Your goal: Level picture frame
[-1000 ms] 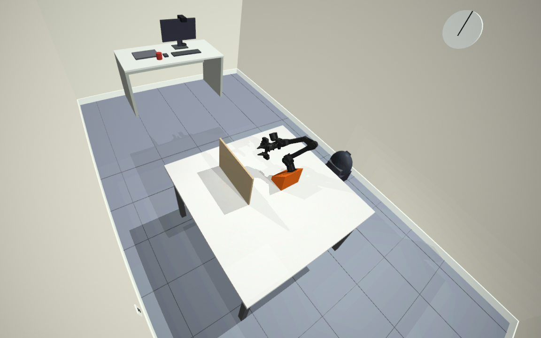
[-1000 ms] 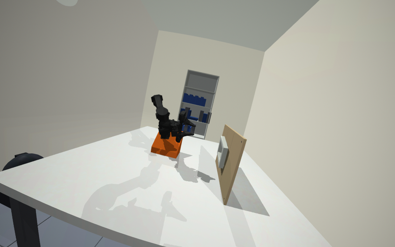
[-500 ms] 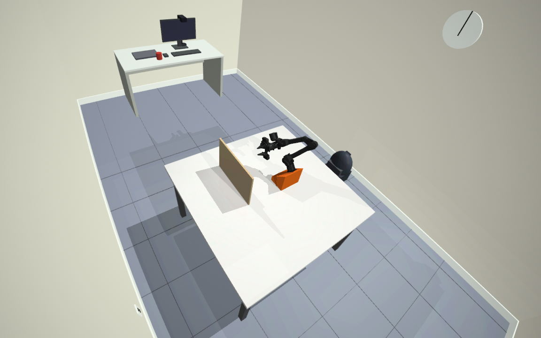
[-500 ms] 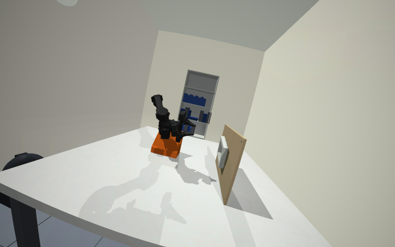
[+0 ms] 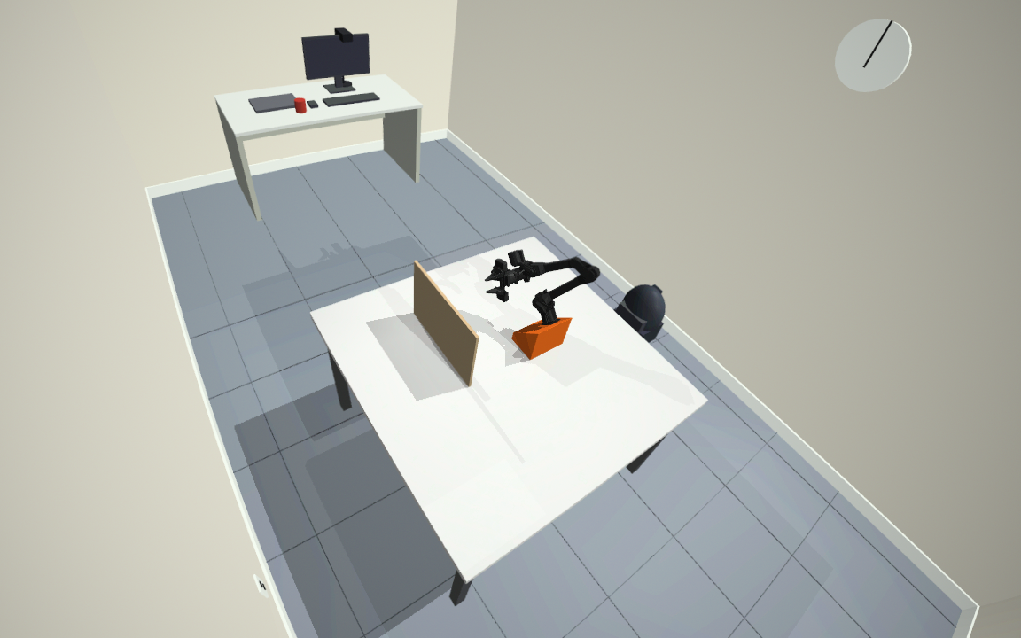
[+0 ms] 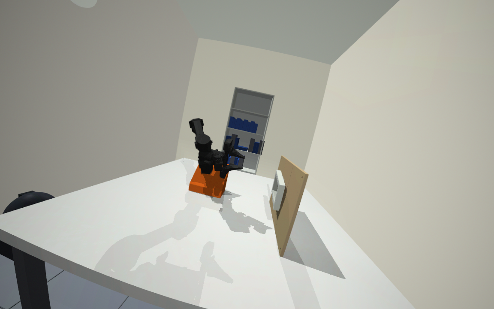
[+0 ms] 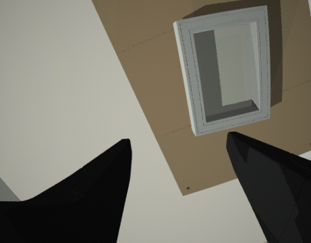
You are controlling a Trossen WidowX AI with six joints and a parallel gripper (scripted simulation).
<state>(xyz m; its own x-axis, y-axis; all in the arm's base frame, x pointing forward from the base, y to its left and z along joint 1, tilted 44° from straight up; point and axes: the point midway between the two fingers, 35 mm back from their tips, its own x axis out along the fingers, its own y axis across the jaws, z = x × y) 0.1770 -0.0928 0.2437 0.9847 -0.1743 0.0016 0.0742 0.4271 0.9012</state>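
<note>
The pale grey picture frame lies 200 mm ahead of my gripper tip and 90 mm below it. Also, from my gripper tip: wall panel: 210 mm ahead, 100 mm below, 10 mm to the right.
</note>
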